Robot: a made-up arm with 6 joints.
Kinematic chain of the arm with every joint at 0, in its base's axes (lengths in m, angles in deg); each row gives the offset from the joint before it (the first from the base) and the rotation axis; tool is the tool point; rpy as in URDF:
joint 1: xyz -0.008 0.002 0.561 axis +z
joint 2: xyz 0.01 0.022 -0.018 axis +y
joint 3: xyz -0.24 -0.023 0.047 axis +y
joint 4: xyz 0.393 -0.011 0.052 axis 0.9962 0 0.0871
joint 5: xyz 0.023 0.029 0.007 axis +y
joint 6: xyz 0.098 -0.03 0.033 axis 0.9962 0 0.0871
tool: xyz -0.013 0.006 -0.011 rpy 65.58 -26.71 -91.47
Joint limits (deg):
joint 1: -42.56..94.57
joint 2: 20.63..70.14
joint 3: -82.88..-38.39
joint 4: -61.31..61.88
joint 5: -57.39..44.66
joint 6: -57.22..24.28
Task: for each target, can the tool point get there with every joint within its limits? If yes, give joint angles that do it. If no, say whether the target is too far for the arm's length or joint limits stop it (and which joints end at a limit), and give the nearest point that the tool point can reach.
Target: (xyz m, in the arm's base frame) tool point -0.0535 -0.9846 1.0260
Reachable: no: too far | nearest point 0.2274 -0.3366 0.9416 | short by 0.711 m
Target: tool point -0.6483 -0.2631 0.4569
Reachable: no: joint limits stop it (at a limit: joint 1, joint 2, joint 3, joint 4, joint 5, joint 6) | nearest point -0.0924 0.1937 0.8941 | short by 0.842 m
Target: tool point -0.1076 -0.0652 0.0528
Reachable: no: joint limits stop it (at a limit: joint 1, joint 2, joint 3, joint 5) | nearest point 0.2718 -0.2810 0.5385 | short by 0.653 m
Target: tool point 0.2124 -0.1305 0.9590
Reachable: yes | joints -27.77 28.36 -51.62 42.23 8.02 -16.45
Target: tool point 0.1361 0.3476 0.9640
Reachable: yes | joints 67.63 54.45 -67.38 -7.41 -5.58 9.63
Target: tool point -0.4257 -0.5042 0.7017
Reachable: no: joint limits stop it (at a limit: joint 1, joint 2, joint 3, joint 4, joint 5, joint 6) | nearest point 0.0788 -0.2002 0.8958 | short by 0.620 m
